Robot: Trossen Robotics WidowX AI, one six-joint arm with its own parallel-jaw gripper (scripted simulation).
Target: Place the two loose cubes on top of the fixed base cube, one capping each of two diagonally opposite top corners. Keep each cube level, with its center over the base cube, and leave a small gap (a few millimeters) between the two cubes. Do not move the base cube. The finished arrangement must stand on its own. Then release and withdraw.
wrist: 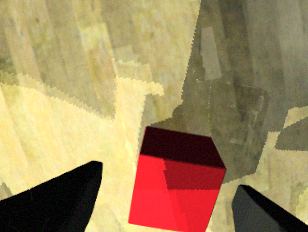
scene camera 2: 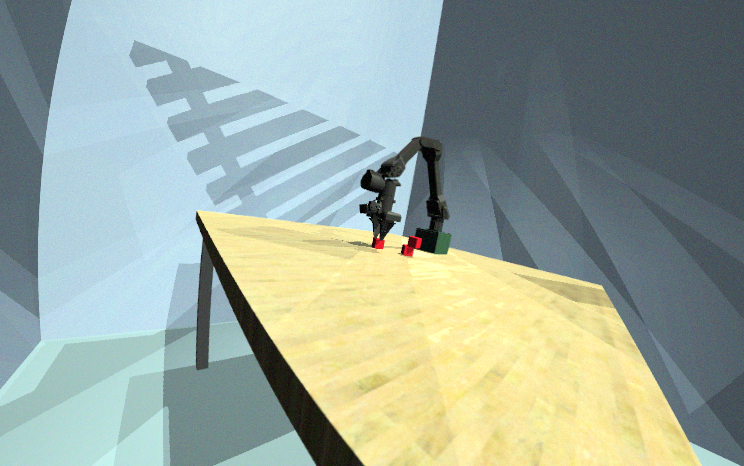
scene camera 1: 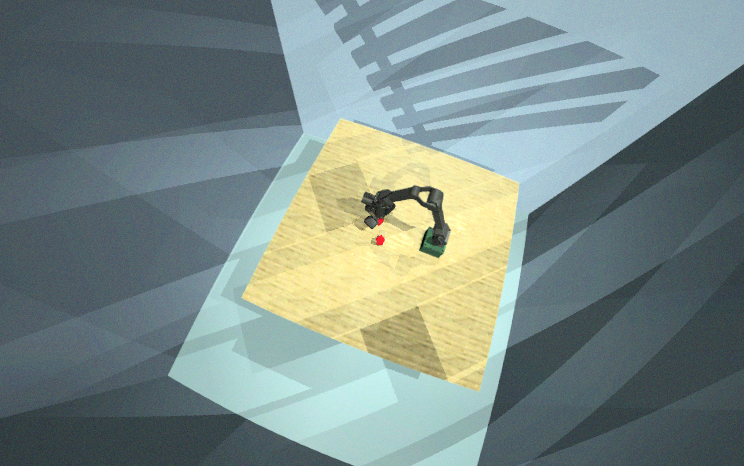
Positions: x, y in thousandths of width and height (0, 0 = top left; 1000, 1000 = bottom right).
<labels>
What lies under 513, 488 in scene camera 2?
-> The gripper.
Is the gripper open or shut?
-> Open.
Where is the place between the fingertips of the gripper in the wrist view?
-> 554, 795
</labels>
